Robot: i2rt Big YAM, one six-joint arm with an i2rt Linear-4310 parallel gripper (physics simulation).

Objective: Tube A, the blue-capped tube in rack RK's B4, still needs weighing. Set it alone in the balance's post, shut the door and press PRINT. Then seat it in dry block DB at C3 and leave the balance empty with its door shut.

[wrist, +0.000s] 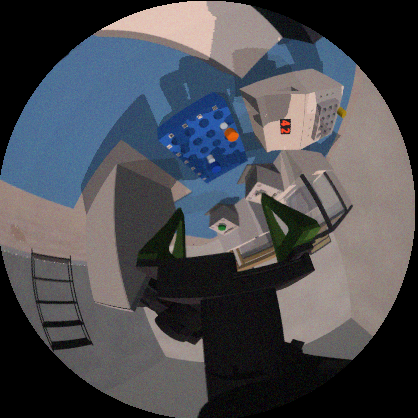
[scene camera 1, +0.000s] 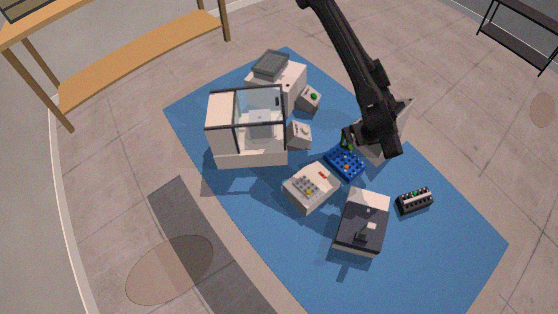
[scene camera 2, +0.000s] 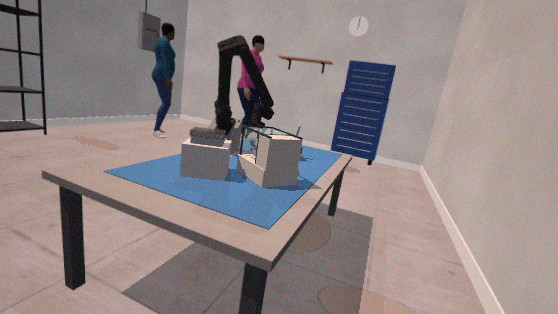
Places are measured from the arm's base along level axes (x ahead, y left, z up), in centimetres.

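Pixels of known places: gripper, fingertip midpoint: (wrist: 221, 203) (scene camera 1: 352, 143) (scene camera 2: 251, 138); arm's base, origin of the base link: (wrist: 129, 271) (scene camera 2: 225, 126).
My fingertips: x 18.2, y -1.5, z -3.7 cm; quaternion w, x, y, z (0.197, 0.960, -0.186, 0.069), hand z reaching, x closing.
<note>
Ahead of a thing's pixels: the offset from my fingertips to its middle.
Tube A's blue cap @[dx +1.1, dy -0.8, dz -5.6 cm] (wrist: 216, 168) stands in the blue rack @[dx +2.0, dy +0.1, dz -9.1 cm] (scene camera 1: 351, 177) (wrist: 192, 109), at the end nearer my fingers in the wrist view; its cell label is unreadable. My gripper (scene camera 1: 347, 143) (wrist: 221, 203) is open and empty, with green fingers above the rack's far end in scene camera 1. The balance @[dx +16.9, dy -24.8, dz +0.6 cm] (scene camera 1: 220, 112) (scene camera 2: 282, 161) stands left of it; no tube shows on its post (scene camera 1: 259, 117), and I cannot tell whether its door is shut. The dry block @[dx +17.2, dy -0.5, dz -7.1 cm] (scene camera 1: 327, 183) (wrist: 300, 112) shows a red 42 and holds a yellow-capped tube @[dx +21.5, dy +2.0, dz -4.1 cm] (scene camera 1: 309, 192) (wrist: 341, 112).
An orange-capped tube @[dx +5.0, dy +2.9, dz -7.4 cm] (scene camera 1: 346, 167) (wrist: 231, 134) stands in the blue rack. Boxes with a green button @[dx -8.9, dy -25.9, dz -4.2 cm] (scene camera 1: 313, 96) (wrist: 222, 227) and a pale knob @[dx +5.6, dy -16.1, dz -4.2 cm] (scene camera 1: 304, 131) stand beside the balance. A dark-lidded machine @[dx +14.2, dy +19.3, dz -5.5 cm] (scene camera 1: 375, 240) and a black rack @[dx -5.1, dy +28.3, dz -8.2 cm] (scene camera 1: 416, 205) stand toward the lower right.
</note>
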